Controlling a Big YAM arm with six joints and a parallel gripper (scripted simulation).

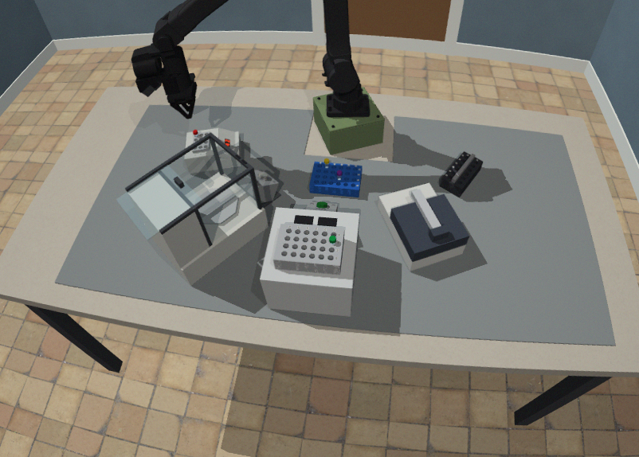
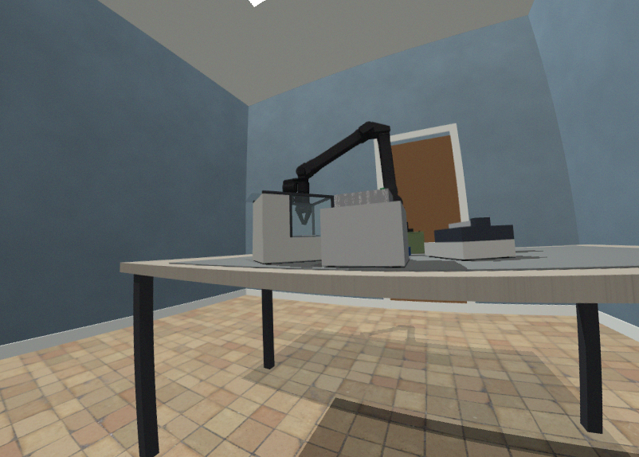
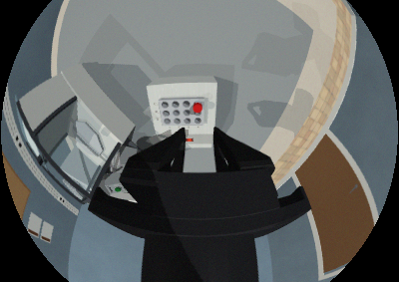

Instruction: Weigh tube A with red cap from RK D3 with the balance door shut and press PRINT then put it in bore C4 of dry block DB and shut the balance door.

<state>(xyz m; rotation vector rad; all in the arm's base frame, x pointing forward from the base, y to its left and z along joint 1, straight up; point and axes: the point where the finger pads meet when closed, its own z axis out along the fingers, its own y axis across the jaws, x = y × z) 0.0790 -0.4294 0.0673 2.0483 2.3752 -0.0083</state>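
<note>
The balance door is 33 cm ahead of my hand, 6 cm above it and 4 cm to the left of it. Also, from my hand: blue tube rack RK: 39 cm to the left, 14 cm below, 13 cm ahead; grey well block: 43 cm ahead, 34 cm to the left; spectrophotometer SP: 60 cm to the left, 29 cm ahead, 9 cm below.
</note>
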